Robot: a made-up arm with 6 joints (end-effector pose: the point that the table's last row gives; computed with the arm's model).
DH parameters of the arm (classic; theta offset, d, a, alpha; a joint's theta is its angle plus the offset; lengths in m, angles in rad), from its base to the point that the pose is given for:
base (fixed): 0.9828 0 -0.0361 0
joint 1: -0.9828 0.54 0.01 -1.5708
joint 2: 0.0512 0 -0.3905 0
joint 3: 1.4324 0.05 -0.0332 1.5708
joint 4: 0 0.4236 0.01 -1.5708
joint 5: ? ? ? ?
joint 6: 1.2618 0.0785 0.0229 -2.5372
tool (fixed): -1.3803 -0.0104 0 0
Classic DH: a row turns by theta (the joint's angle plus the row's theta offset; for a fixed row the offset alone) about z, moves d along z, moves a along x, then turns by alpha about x.
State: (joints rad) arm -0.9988 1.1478 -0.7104 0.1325 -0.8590 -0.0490
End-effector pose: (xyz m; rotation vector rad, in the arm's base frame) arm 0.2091 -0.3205 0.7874 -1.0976 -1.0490 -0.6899
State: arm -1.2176 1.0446 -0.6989 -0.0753 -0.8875 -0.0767
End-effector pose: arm 0.1367 -0.3352 0.8217 -1.4075 -0.9227 -0.6363
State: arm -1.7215 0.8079 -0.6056 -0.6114 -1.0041 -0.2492
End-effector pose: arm 0.0015 -0.3025 0.8516 -2.0164 -0.2239 -0.3267
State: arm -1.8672 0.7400 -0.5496 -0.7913 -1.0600 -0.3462
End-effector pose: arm -0.0238 -0.2849 0.8409 -2.1098 0.0729 -0.1592
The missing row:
joint 5: 0 -0.03 0.0251 1.5708
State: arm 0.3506 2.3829 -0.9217 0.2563 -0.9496 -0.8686
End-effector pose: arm 0.4103 0.1443 0.3013 -0.9066 -0.4587 1.0152
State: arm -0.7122 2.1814 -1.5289 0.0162 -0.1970 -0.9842
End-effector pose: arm 0.5112 -0.4606 0.5635 -1.1109 -0.0158 0.3335
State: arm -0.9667 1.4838 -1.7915 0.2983 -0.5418 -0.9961
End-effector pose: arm 0.2676 -0.4052 1.1481 -1.9245 -0.7135 -0.6186
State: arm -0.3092 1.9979 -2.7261 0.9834 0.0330 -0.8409
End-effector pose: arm 0.5350 -0.1165 1.2419 -0.6168 -1.6601 -0.0386
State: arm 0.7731 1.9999 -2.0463 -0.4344 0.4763 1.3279
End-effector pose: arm 0.4604 0.4582 0.9390 0.5809 -0.5510 0.3781
